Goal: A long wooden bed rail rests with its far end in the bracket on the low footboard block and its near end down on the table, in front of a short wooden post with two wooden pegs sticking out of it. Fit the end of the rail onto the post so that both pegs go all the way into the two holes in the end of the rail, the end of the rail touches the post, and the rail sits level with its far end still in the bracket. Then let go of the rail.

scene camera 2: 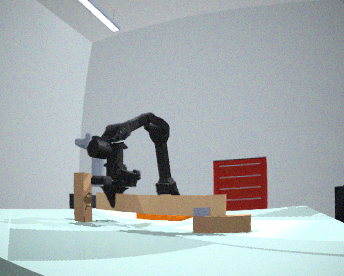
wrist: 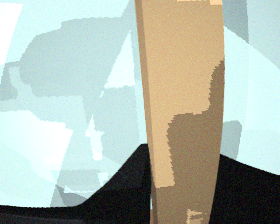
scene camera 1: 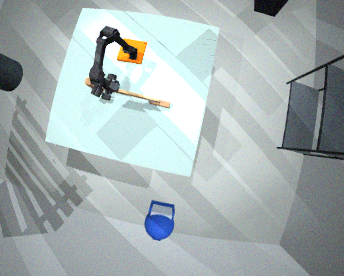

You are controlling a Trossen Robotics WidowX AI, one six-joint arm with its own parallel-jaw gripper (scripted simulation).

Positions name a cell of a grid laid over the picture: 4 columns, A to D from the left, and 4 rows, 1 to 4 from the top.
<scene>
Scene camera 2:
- my gripper: B4
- wooden bed rail: C3
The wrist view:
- my gripper: C3
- wooden bed rail: C2
</scene>
